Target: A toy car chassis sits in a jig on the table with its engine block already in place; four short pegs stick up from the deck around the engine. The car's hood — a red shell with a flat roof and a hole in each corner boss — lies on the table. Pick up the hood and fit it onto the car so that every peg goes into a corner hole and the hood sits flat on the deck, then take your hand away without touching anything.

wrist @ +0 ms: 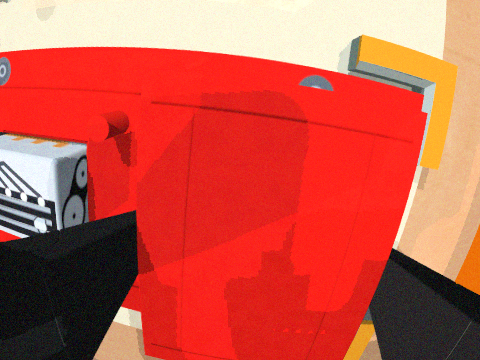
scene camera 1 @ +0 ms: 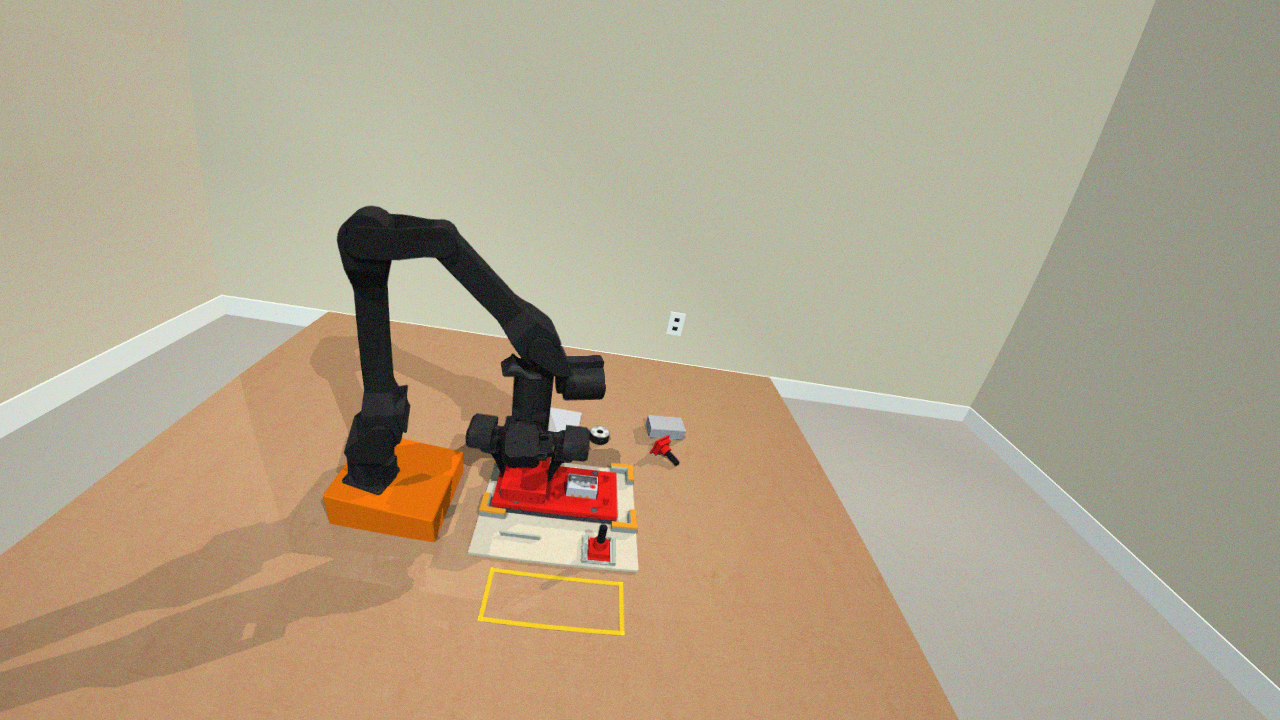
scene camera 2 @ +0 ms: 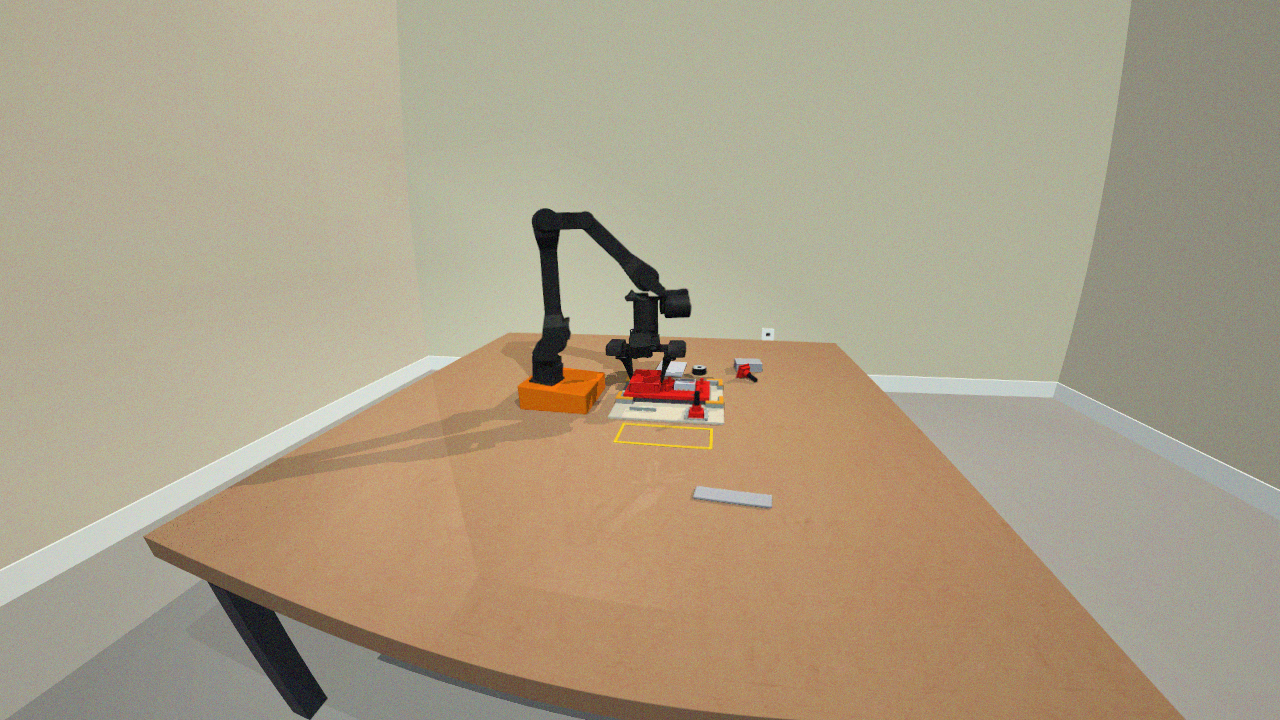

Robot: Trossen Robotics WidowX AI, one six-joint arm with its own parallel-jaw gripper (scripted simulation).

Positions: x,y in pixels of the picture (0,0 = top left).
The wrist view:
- gripper: 262,242
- red hood: 266,211, held by the gripper
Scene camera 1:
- gripper: 526,477
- red hood: 529,485
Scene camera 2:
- gripper: 646,381
